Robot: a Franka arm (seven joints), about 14 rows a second.
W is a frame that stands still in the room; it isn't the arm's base.
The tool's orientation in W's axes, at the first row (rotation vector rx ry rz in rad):
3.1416, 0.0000, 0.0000
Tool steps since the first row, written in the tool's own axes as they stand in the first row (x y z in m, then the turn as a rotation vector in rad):
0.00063, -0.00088, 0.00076, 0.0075, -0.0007, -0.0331
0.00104, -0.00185, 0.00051, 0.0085, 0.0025, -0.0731
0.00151, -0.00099, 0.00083, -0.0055, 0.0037, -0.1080
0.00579, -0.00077, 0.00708, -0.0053, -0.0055, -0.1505
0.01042, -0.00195, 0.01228, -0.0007, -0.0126, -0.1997
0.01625, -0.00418, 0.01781, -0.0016, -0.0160, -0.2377
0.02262, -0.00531, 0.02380, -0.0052, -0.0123, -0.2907
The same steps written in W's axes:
0.00063, 0.00088, -0.00076, 0.0075, 0.0007, 0.0331
0.00104, 0.00185, -0.00051, 0.0085, -0.0025, 0.0731
0.00151, 0.00099, -0.00083, -0.0055, -0.0037, 0.1080
0.00579, 0.00077, -0.00708, -0.0053, 0.0055, 0.1505
0.01042, 0.00195, -0.01228, -0.0007, 0.0126, 0.1997
0.01625, 0.00418, -0.01781, -0.0016, 0.0160, 0.2377
0.02262, 0.00531, -0.02380, -0.0052, 0.0123, 0.2907

